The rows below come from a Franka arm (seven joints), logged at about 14 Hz.
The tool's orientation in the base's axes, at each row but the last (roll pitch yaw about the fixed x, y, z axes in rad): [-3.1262 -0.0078 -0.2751]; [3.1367 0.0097 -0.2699]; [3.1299 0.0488 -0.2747]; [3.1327 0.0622 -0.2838]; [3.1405 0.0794 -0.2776]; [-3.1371 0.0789 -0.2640]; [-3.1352 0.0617 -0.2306]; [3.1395 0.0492 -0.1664]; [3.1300 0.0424 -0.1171]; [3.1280 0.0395 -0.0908]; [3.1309 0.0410 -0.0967]
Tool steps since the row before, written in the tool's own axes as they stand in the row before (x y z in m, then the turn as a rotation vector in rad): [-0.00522 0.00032 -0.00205 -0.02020 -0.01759 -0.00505]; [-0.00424 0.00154 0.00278 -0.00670 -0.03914 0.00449]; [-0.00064 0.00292 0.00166 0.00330 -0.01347 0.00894]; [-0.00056 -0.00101 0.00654 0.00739 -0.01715 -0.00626]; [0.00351 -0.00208 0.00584 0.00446 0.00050 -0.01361]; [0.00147 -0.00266 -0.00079 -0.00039 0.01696 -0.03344]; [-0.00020 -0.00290 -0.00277 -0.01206 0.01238 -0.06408]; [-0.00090 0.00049 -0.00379 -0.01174 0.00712 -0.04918]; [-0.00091 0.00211 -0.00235 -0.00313 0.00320 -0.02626]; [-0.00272 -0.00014 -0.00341 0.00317 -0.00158 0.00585]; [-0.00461 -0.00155 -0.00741 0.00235 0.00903 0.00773]
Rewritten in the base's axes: [-0.00513 0.00108 0.00200 -0.01472 0.02235 0.00516]; [-0.00453 -0.00036 -0.00273 0.00393 0.03950 -0.00462]; [-0.00149 -0.00263 -0.00159 0.00637 0.01209 -0.00925]; [-0.00066 0.00118 -0.00650 0.01226 0.01435 0.00564]; [0.00349 0.00116 -0.00610 0.00518 -0.00198 0.01321]; [0.00217 0.00217 0.00068 -0.00230 -0.01710 0.03329]; [0.00063 0.00281 0.00280 -0.01080 -0.01060 0.06462]; [-0.00078 -0.00036 0.00383 -0.01034 -0.00538 0.04971]; [-0.00105 -0.00197 0.00241 -0.00234 -0.00264 0.02640]; [-0.00256 0.00042 0.00351 0.00306 0.00123 -0.00599]; [-0.00413 0.00204 0.00758 0.00115 -0.00927 -0.00772]
